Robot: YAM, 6 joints.
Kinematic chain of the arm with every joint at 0, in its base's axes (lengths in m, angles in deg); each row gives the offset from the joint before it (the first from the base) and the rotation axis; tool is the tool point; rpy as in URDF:
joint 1: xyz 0 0 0.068 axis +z
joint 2: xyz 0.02 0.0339 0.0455 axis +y
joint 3: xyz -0.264 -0.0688 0 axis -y
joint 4: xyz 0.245 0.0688 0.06 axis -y
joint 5: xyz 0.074 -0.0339 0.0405 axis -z
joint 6: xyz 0.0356 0 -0.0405 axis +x
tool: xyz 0 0 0 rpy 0 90 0
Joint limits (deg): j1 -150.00..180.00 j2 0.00..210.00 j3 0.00..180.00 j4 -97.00..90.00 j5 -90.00..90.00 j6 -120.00..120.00
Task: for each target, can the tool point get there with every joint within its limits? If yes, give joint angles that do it. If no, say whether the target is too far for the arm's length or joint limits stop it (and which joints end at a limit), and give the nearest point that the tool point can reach.
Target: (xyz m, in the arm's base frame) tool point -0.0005 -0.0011 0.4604
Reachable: yes | joints 140.10 16.62 46.43 33.09 -1.83 71.77
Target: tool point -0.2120 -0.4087 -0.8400
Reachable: no: too far | nearest point -0.1561 -0.3009 -0.3689 | short by 0.487 m
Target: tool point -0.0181 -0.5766 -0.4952
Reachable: no: too far | nearest point -0.0142 -0.4536 -0.3165 | short by 0.217 m
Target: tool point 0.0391 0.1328 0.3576
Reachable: yes | joints 71.28 34.48 26.70 46.58 -9.01 -70.59
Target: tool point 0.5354 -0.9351 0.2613
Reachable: no: too far | nearest point 0.3179 -0.5552 0.2001 | short by 0.442 m
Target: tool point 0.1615 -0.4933 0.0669
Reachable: yes | joints -68.43 146.28 92.25 34.77 61.05 -55.46
